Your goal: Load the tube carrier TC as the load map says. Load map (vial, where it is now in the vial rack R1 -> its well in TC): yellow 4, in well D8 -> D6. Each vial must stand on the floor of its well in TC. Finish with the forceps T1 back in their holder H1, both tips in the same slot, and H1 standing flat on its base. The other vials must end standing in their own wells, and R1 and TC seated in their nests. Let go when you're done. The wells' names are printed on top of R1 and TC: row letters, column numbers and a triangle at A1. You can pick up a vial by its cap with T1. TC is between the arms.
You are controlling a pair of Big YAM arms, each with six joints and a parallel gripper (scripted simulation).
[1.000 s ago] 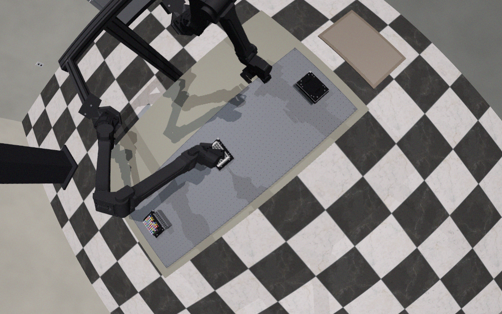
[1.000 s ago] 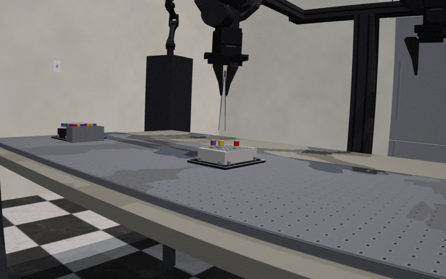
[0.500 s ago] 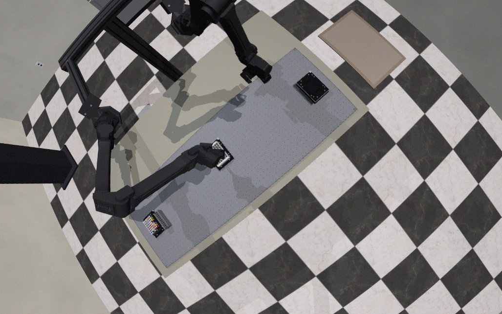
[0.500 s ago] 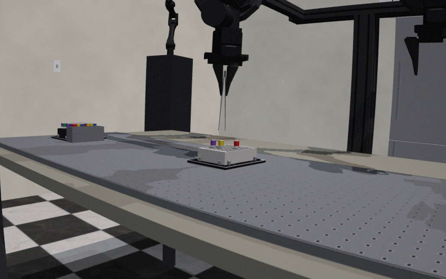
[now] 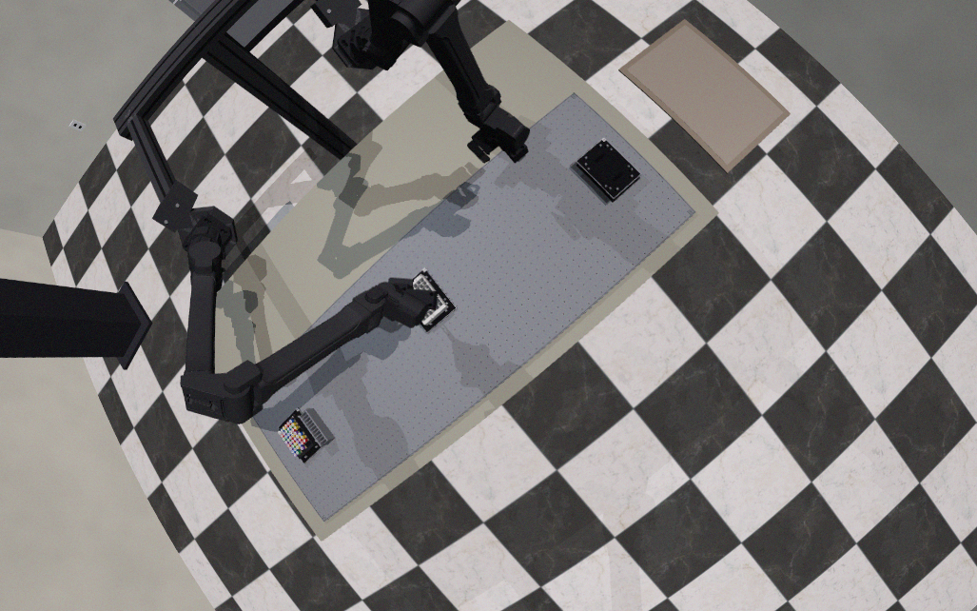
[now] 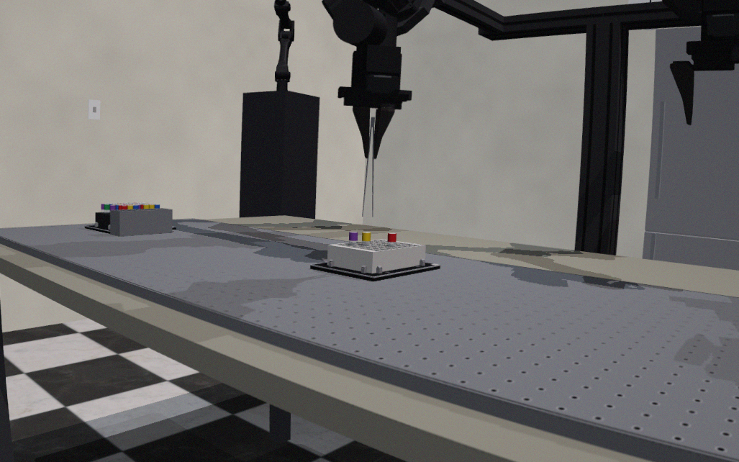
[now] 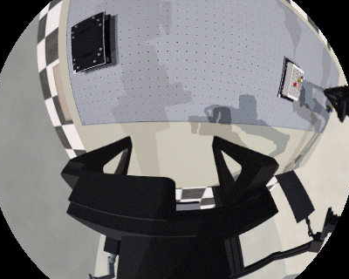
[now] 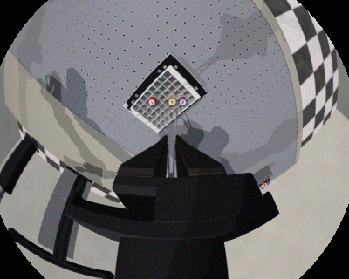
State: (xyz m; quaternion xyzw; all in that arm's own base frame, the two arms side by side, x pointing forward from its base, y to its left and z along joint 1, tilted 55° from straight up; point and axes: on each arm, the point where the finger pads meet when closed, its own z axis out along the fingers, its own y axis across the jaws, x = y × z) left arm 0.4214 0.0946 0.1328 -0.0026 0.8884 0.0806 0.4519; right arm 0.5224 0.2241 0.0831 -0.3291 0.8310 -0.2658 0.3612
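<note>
Right now the white tube carrier TC is 2 cm behind my right hand, 1 cm to the left of it and 15 cm below it. The rest, counted from my right hand: grey holder H1 (3 cm behind, 56 cm to the right, 16 cm below).
</note>
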